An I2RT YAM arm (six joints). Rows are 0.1 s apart.
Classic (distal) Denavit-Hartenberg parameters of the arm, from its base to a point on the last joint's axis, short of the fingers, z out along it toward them. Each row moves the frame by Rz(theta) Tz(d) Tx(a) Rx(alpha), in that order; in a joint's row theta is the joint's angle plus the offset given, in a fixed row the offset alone. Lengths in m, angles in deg.
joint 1: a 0.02, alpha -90, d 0.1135, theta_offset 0
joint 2: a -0.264, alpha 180, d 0, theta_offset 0
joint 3: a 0.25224, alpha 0, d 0, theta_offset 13.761
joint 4: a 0.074, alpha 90, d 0, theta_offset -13.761
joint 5: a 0, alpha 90, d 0, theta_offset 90
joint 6: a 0, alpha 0, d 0.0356, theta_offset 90
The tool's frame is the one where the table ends.
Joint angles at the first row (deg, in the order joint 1, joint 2, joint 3, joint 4, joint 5, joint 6):
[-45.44, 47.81, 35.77, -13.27, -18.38, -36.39]
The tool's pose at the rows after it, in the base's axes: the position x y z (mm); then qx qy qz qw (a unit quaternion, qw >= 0):
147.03 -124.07 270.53 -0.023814 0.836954 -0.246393 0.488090
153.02 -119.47 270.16 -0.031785 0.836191 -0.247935 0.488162
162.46 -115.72 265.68 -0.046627 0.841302 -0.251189 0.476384
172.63 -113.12 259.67 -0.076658 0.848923 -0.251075 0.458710
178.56 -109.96 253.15 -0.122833 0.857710 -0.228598 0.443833
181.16 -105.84 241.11 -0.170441 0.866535 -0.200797 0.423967
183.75 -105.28 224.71 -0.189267 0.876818 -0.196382 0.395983
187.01 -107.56 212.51 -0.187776 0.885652 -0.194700 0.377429
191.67 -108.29 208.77 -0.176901 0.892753 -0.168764 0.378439
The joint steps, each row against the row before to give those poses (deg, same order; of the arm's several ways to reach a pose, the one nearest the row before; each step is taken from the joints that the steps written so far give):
[2.28, -0.26, -0.26, 0.52, 1.94, 0.53]
[2.55, 0.35, -0.09, 0.79, 1.93, 0.26]
[3.07, 1.66, -0.09, 0.80, 2.81, -0.87]
[2.55, 2.46, 0.26, 0.17, 1.51, -2.63]
[1.24, 1.94, 0.53, -2.10, -2.45, -3.77]
[0.88, 1.58, -0.52, -2.46, -2.73, -4.31]
[0.70, 2.11, -1.67, 0.34, 1.21, -2.56]
[0.18, 2.37, -1.06, 1.41, 1.41, -0.36]
[0.26, 2.03, 0.61, -0.26, -1.39, 2.18]

